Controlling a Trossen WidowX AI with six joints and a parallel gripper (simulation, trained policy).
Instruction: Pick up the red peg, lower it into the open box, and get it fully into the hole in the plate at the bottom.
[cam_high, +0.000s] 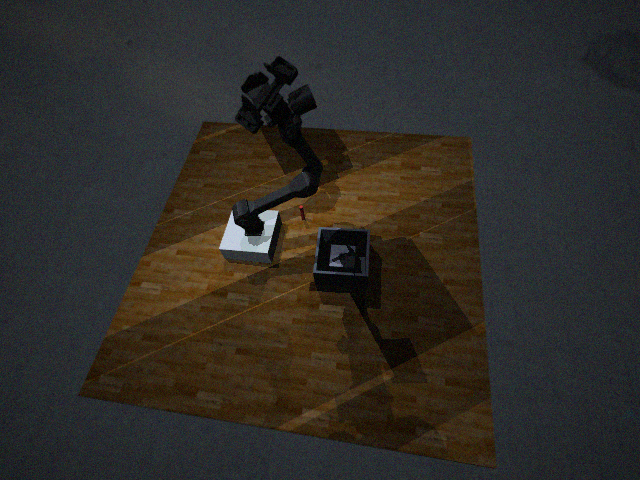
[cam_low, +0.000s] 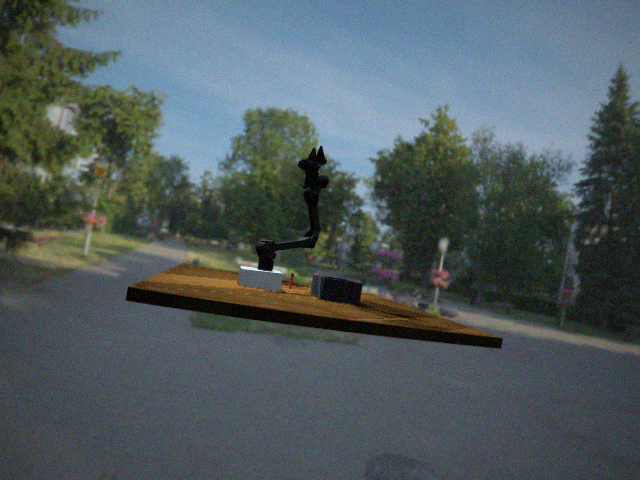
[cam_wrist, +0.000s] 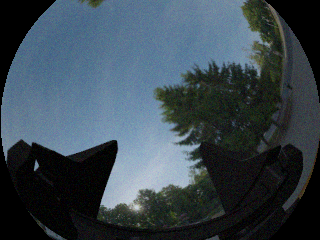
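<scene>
The red peg is 20 mm ahead of my gripper tip, 130 mm to the left of it and 690 mm below it. Also, from my gripper tip: light plate 190 mm ahead, 70 mm to the right, 680 mm below; then grey box 190 mm ahead, 70 mm to the right, 700 mm below.
</scene>
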